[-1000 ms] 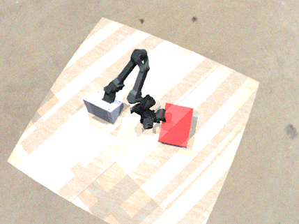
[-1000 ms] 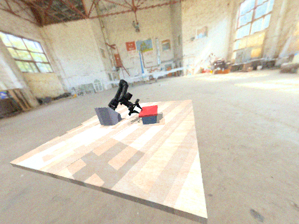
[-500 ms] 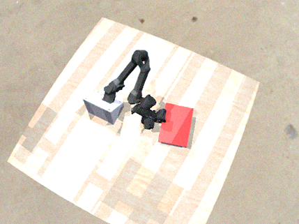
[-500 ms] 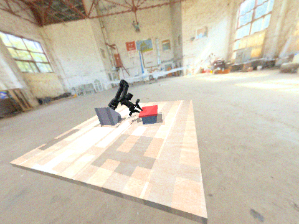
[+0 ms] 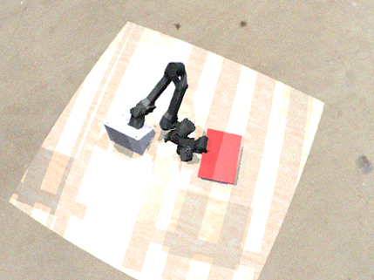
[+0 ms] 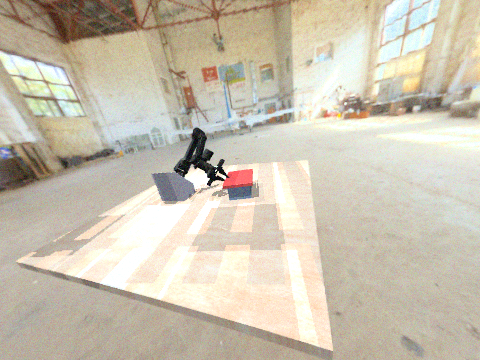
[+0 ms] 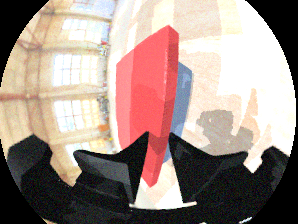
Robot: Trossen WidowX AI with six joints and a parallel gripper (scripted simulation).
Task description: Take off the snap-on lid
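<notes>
Now: gripper tip 70 mm short of the red lid and 20 mm to the right of it. Round my gripper tip: storage box: 70 mm ahead, 40 mm below, 20 mm to the left.
</notes>
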